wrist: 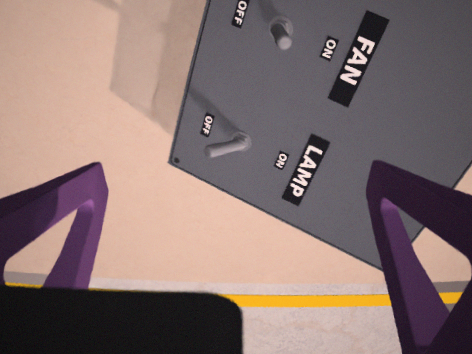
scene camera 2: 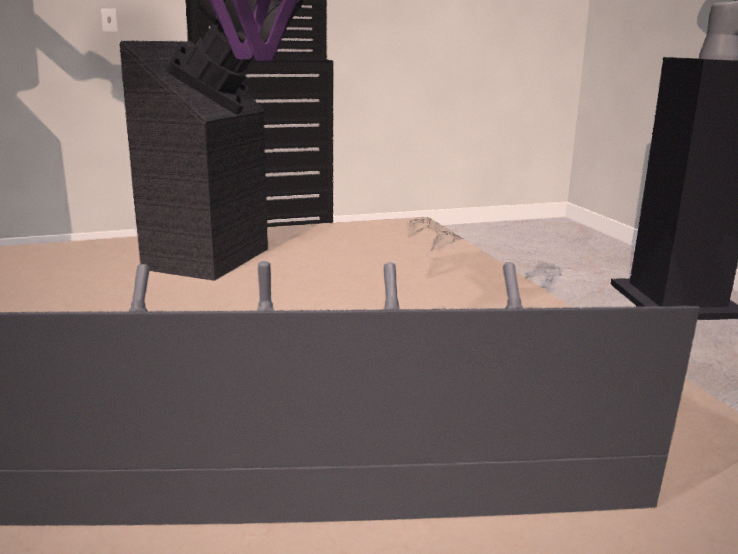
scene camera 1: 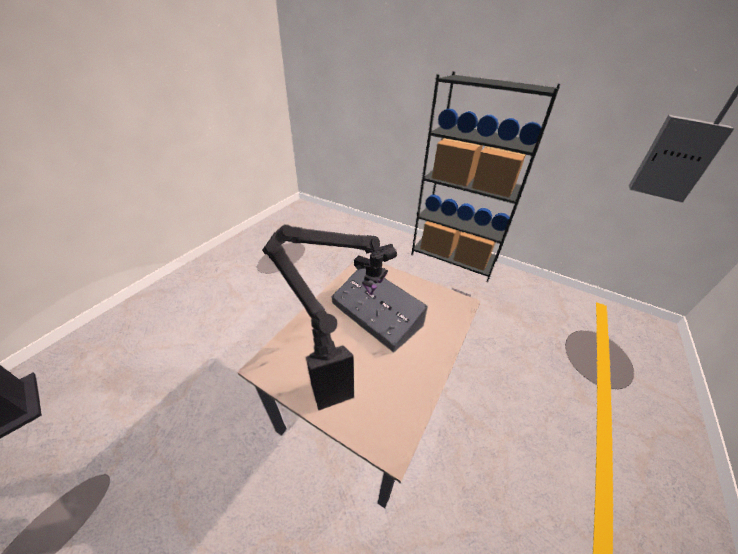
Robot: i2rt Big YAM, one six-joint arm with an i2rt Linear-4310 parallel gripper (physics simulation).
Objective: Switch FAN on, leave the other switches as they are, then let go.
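Frame: origin at the arm's base, x back, y left, z down, level; centimetres.
Seen in the pictures: gripper, between the fingertips: (wrist: 236,176) (scene camera 2: 253,60) (scene camera 1: 374,288); arm's base, origin of its link: (scene camera 2: 206,83) (scene camera 1: 326,355).
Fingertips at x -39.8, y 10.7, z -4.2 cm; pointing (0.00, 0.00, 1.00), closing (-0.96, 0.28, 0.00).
Offsets run from my fingertips to a thing's top centre. Level surfaces: height alone.
The grey switch box (scene camera 1: 411,333) (scene camera 2: 357,387) (wrist: 385,145) stands on the table. The FAN lever {dx -3.6, dy +0.7, dz +17.8 cm} (scene camera 2: 264,286) (wrist: 281,35) leans toward its ON label, judging by its different tilt from the LAMP lever. The LAMP lever {dx -2.2, dy -11.3, dz +18.8 cm} (scene camera 2: 140,286) (wrist: 225,146) leans toward its OFF label. The two other levers also stick up in scene camera 2; their labels do not show in the wrist view. My gripper (scene camera 1: 370,290) (scene camera 2: 255,56) (wrist: 236,176) is open and empty, its purple fingers spread wide. It hangs above the box, apart from all the levers.
The arm's dark base block (scene camera 1: 332,378) (scene camera 2: 178,178) stands on the table {dz +31.7 cm} (scene camera 1: 381,411) on the lever side of the box. A shelf rack (scene camera 1: 497,84) stands by the wall beyond the table. A black pedestal (scene camera 2: 673,178) stands on the floor away from the table.
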